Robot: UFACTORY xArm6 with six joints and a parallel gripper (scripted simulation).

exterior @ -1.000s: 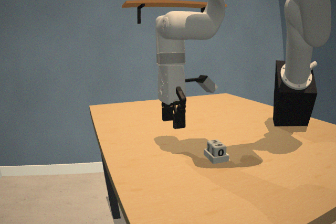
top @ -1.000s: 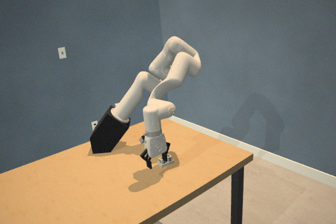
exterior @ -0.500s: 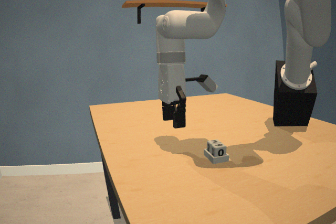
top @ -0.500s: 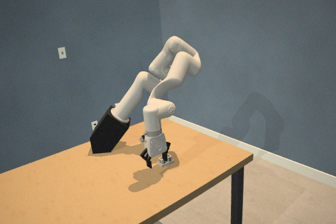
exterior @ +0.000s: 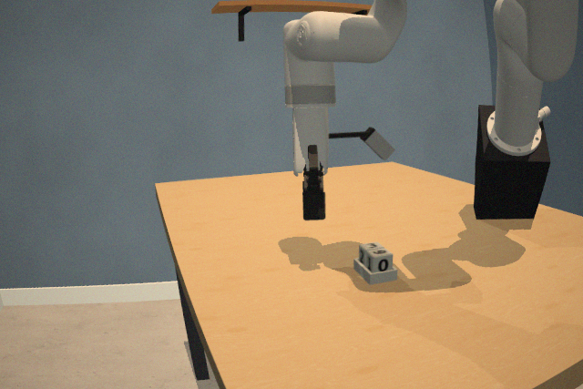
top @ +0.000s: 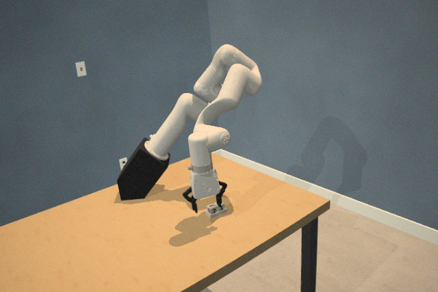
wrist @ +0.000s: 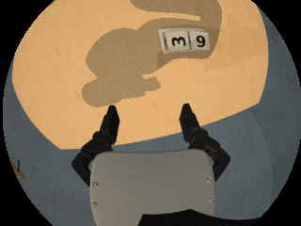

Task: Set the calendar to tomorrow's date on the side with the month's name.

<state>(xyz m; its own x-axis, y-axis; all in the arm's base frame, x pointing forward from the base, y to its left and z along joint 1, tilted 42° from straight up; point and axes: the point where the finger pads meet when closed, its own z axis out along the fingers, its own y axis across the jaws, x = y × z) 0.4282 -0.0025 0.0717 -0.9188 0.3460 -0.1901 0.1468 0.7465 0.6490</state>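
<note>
The digit cube is 80 mm behind my hand, 90 mm to the left of it and 70 mm below it. The rest, counted from my hand: grey tray: 80 mm behind, 70 mm to the left, 90 mm below.
</note>
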